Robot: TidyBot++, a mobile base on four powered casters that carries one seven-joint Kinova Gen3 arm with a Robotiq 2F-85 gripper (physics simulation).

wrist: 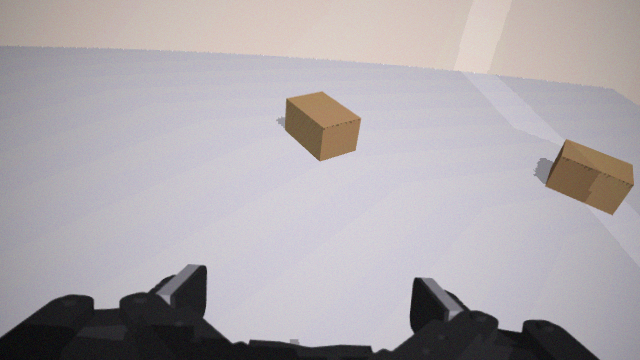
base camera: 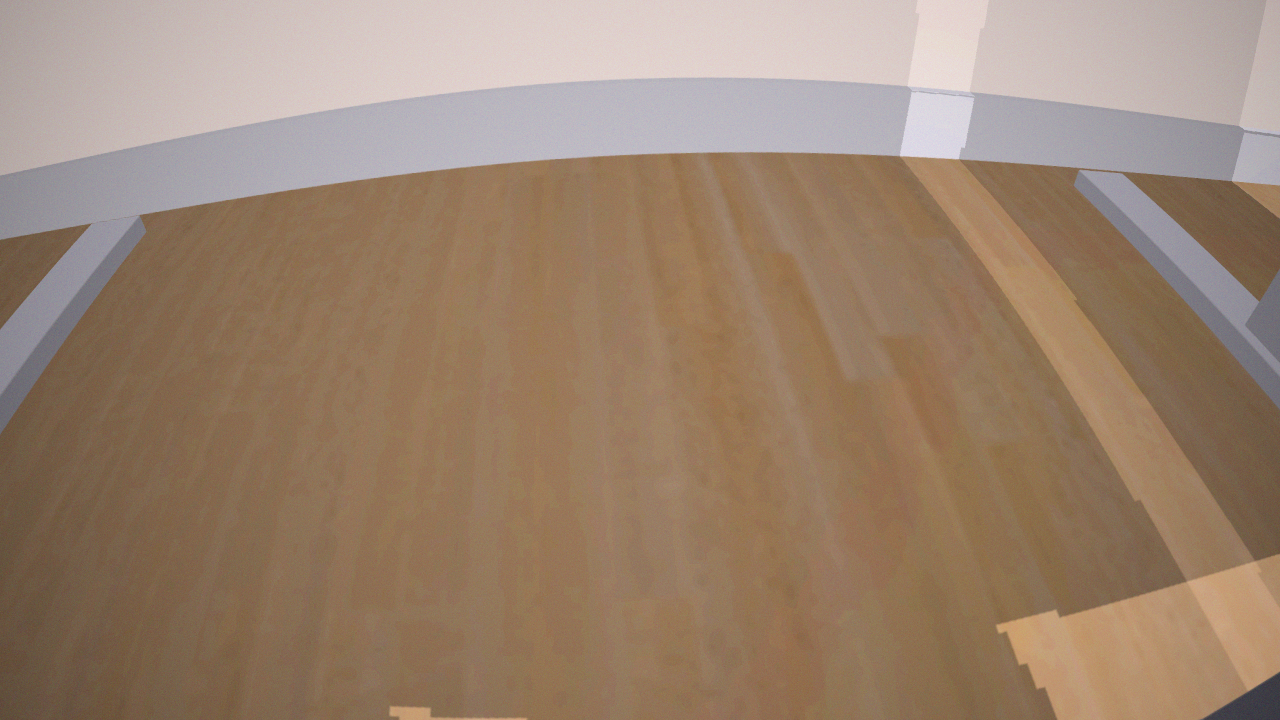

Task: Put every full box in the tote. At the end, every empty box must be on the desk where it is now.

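Observation:
Two closed brown cardboard boxes rest on the pale grey desk [wrist: 150, 200] in the wrist view. One box [wrist: 322, 126] is near the upper middle, turned at an angle. The other box [wrist: 591, 177] is at the right, partly in a strip of light. Their closed outsides do not show whether they are full or empty. My gripper [wrist: 309, 294] is open and empty, over the desk top on the near side of both boxes. The tote does not show in either view.
In the base camera view, the desk's grey foot bars [base camera: 62, 308] [base camera: 1163, 259] lie on the wooden floor [base camera: 537, 402] at the left and right. A grey baseboard [base camera: 626, 116] runs along the wall [base camera: 447, 44] behind. The wall [wrist: 200, 25] also stands beyond the desk's far edge.

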